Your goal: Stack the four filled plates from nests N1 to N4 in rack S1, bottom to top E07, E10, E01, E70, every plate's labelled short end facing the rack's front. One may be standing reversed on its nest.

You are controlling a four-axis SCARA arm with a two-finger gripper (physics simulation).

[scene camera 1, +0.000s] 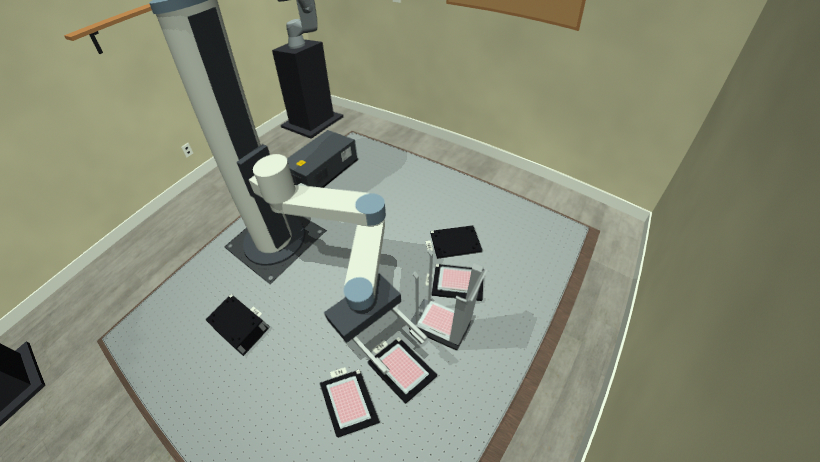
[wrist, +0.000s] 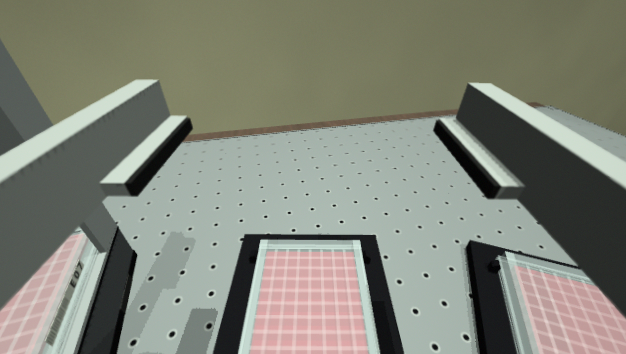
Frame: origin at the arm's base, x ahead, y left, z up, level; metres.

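Seen in the pictures: gripper, between the fingertips: [scene camera 1: 406, 355] [wrist: 313, 105]; arm's base, origin of its link: [scene camera 1: 274, 241].
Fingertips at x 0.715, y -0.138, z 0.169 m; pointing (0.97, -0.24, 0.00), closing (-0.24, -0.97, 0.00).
Note:
Pixels of each thing's top centre, then the offset from my fingertips to it. "spot": a spot on its surface instead. Level surfaces: height alone.
- nest N2, a spot on its surface: [wrist: 311, 300] [scene camera 1: 404, 370] spot: dx -0.012, dy +0.003, dz -0.134 m
- nest N1, a spot on its surface: [wrist: 565, 300] [scene camera 1: 354, 409] spot: dx -0.055, dy -0.167, dz -0.131 m
- Rack S1, centre of its top: [scene camera 1: 447, 271] dx -0.004, dy +0.183, dz +0.136 m
- filled plate, centre of its top: [scene camera 1: 459, 278] dx -0.041, dy +0.353, dz -0.130 m
- farther black nest, centre of its top: [scene camera 1: 456, 238] dx -0.134, dy +0.501, dz -0.134 m
- black block, centre of its top: [scene camera 1: 231, 318] dx -0.522, dy -0.194, dz -0.086 m
- perforated table, height of its surface: dz -0.156 m
- dark grey box, a spot on its surface: [scene camera 1: 324, 157] spot: dx -0.773, dy +0.519, dz -0.042 m
My gripper [scene camera 1: 403, 351] [wrist: 313, 105] is open and empty, its fingers raised above nest N2. The pink-gridded plate on nest N2 [scene camera 1: 405, 367] [wrist: 311, 300] lies flat, centred between the finger lines in the wrist view. The plate on nest N1 [scene camera 1: 348, 402] [wrist: 565, 300] lies flat beside it. Rack S1 [scene camera 1: 463, 321] holds a plate [scene camera 1: 438, 318] [wrist: 42, 290] low down; its label reads E07 in the wrist view. Another filled plate [scene camera 1: 455, 279] lies on a nest behind the rack. The farther black nest [scene camera 1: 456, 241] is bare. Other plate labels are not readable.
A black block [scene camera 1: 236, 324] with a small label lies at the left of the perforated table [scene camera 1: 275, 378]. A dark grey box [scene camera 1: 324, 157] stands beside the arm's column [scene camera 1: 197, 109]. The rack's tall wall and posts stand close to the right finger in the scene view.

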